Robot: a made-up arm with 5 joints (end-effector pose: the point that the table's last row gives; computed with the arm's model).
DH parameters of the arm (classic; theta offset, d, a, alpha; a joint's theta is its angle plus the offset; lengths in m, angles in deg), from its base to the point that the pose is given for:
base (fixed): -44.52 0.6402 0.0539 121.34
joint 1: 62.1 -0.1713 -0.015 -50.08
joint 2: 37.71 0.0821 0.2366 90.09
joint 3: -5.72 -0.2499 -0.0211 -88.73
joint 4: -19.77 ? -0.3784 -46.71
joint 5: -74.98 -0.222 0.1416 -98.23
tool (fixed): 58 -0.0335 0 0
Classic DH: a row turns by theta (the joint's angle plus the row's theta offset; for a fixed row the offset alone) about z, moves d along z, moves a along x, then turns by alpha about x.
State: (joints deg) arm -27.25 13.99 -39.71 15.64 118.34
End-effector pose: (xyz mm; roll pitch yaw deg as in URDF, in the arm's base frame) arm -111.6 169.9 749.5 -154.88 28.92 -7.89
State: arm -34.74 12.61 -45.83 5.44 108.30
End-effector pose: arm -154.2 155.4 822.9 -143.18 40.52 -13.27
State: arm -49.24 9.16 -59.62 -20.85 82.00
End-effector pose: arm -200.1 85.9 1024.7 -157.21 63.53 -61.83
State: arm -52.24 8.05 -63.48 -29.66 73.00
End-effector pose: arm -200.7 69.1 1091.0 -175.25 61.08 -89.81
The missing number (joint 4, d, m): 0.0943
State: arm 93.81 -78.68 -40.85 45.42 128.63
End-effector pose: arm 98.1 125.9 584.1 -158.39 -52.64 -15.88
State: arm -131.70 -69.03 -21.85 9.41 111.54
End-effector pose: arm 309.6 -63.3 803.2 33.80 -1.62 123.27
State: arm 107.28 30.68 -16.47 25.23 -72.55
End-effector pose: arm 39.2 -189.2 494.6 100.07 -26.72 -158.26
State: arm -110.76 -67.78 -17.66 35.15 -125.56
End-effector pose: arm 44.8 -56.3 993.0 -109.27 -20.86 127.02
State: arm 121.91 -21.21 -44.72 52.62 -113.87
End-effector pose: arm 56.4 -125.0 444.4 98.07 -29.03 -106.92
